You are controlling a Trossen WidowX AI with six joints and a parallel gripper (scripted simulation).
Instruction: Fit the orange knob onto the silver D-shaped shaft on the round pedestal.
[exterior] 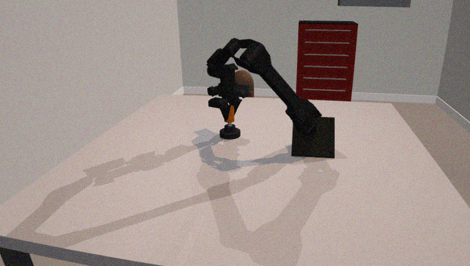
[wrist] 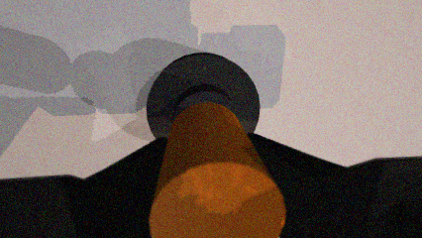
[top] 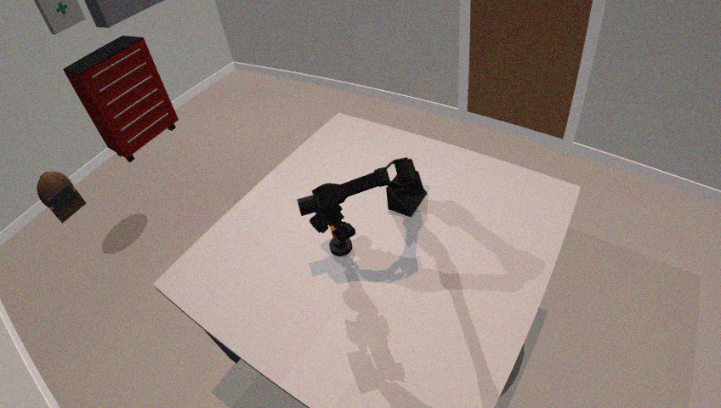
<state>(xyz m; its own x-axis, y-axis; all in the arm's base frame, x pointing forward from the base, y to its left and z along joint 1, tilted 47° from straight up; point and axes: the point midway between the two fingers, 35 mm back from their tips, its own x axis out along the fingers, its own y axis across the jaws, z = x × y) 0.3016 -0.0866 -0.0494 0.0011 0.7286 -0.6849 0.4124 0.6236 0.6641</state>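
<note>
The orange knob is 3 cm above my gripper tip. From my gripper tip the other things lie so: round black pedestal: 4 cm below.
</note>
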